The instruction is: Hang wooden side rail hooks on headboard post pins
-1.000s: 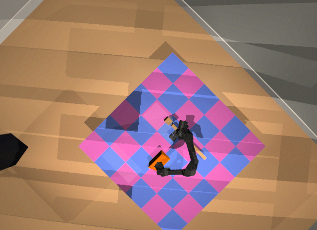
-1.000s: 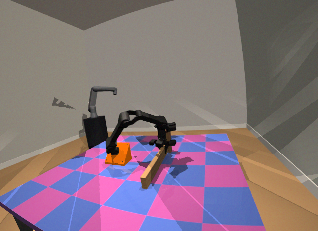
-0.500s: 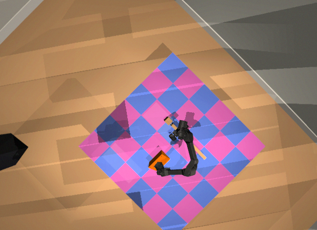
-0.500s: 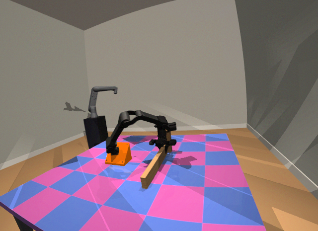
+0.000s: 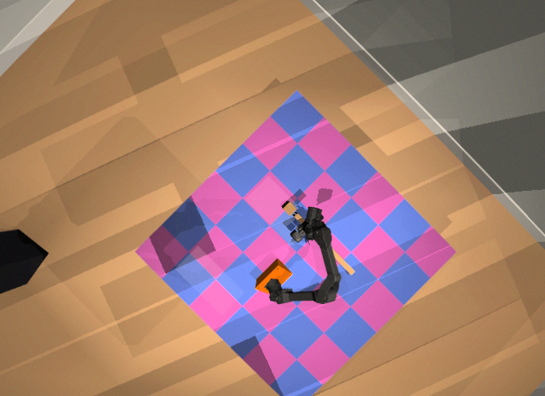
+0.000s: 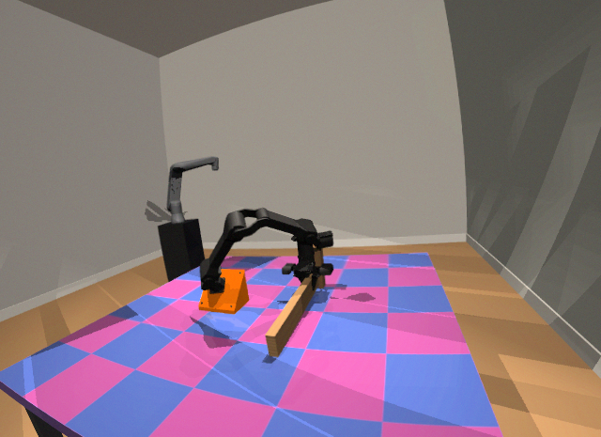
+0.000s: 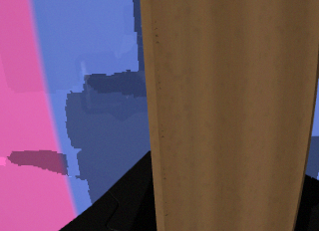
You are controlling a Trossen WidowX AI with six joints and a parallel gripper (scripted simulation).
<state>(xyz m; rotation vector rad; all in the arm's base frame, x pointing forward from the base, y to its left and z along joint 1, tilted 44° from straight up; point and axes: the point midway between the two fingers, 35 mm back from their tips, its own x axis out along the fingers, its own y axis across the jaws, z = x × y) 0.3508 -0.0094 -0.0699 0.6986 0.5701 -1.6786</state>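
Right now my gripper tip is 12 cm to the right of the headboard post, 4 cm below it and 2 cm short of it.
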